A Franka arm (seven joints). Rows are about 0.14 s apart.
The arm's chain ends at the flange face. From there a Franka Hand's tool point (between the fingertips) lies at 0.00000 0.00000 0.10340 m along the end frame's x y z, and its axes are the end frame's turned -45 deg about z.
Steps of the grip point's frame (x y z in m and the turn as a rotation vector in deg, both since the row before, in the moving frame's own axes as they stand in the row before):
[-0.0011, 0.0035, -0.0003, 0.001, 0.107, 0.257]
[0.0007, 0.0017, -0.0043, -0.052, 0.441, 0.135]
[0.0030, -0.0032, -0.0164, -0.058, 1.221, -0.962]
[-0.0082, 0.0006, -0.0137, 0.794, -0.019, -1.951]
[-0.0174, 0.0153, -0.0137, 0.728, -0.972, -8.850]
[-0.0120, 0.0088, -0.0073, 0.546, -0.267, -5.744]
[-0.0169, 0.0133, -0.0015, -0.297, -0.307, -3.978]
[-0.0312, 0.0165, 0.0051, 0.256, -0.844, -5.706]
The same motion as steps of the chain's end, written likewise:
[0.0016, 0.0034, -0.0003, 0.076, 0.075, 0.257]
[0.0011, 0.0012, -0.0043, 0.275, 0.349, 0.135]
[-0.0018, -0.0029, -0.0164, 0.822, 0.904, -0.962]
[-0.0043, 0.0072, -0.0137, 0.548, -0.575, -1.951]
[0.0007, 0.0226, -0.0137, -0.173, -1.202, -8.850]
[-0.0012, 0.0150, -0.0073, 0.197, -0.575, -5.744]
[-0.0026, 0.0206, -0.0015, -0.427, -0.007, -3.978]
[-0.0090, 0.0329, 0.0051, -0.416, -0.778, -5.706]

